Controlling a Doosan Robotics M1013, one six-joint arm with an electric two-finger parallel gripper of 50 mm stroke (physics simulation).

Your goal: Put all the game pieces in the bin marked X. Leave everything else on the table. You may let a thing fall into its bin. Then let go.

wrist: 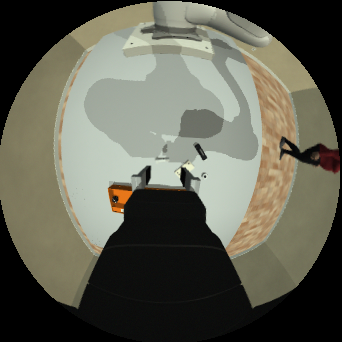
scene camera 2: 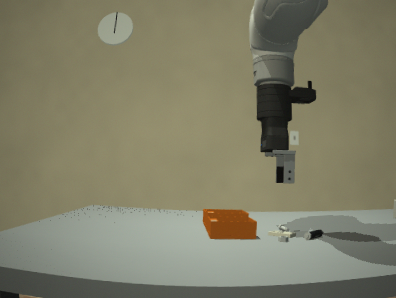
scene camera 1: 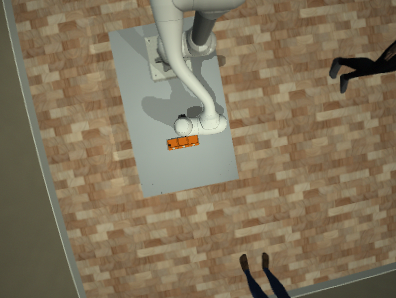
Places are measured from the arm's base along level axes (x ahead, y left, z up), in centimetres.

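Pixels of known places: gripper, between the fingertips: (wrist: 165, 172) (scene camera 2: 284, 183).
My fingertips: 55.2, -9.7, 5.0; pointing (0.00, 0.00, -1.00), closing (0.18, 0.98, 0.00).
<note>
For each thing: its middle in the pictures, then the offset to it from my fingertips, as dx, dy, dz.
- orange three-compartment bin block, middle of its body: (scene camera 2: 225, 220) (wrist: 149, 203) (scene camera 1: 183, 142) +10.7, -6.2, -8.3
- small black piece with white dots, middle of its body: (wrist: 114, 198) +8.8, -17.5, -8.8
- cream domino, middle of its body: (scene camera 2: 282, 233) (wrist: 184, 169) +2.4, +4.8, -9.9
- black cylinder, middle of its body: (scene camera 2: 313, 234) (wrist: 200, 152) -1.8, +9.8, -9.6
- small grey ring-like part, middle of its body: (scene camera 2: 283, 238) (wrist: 204, 175) +5.1, +10.6, -9.9
- pale bolt, middle of its body: (wrist: 162, 159) -1.0, -0.8, -9.8
The orange three-compartment bin block (scene camera 1: 183, 142) (scene camera 2: 233, 230) (wrist: 125, 196) stands on the table; its left compartment is the X bin. A small black piece with white dots (wrist: 115, 199) lies in that compartment. A cream domino (scene camera 2: 275, 233) (wrist: 188, 164) lies on the table beyond the bins, partly behind the right finger in the wrist view. My gripper (scene camera 2: 285, 181) (wrist: 165, 172) is open and empty, high above the table near the domino, slightly to its left in the wrist view. In scene camera 1 the arm hides the gripper and domino.
A black cylinder (scene camera 2: 315, 234) (wrist: 200, 151) lies beyond the domino. A small grey ring-like part (scene camera 2: 283, 239) (wrist: 204, 176) lies right of it in the wrist view, and a pale bolt (wrist: 162, 159) lies to its left. The robot's base plate (wrist: 131, 48) is at the far side.
</note>
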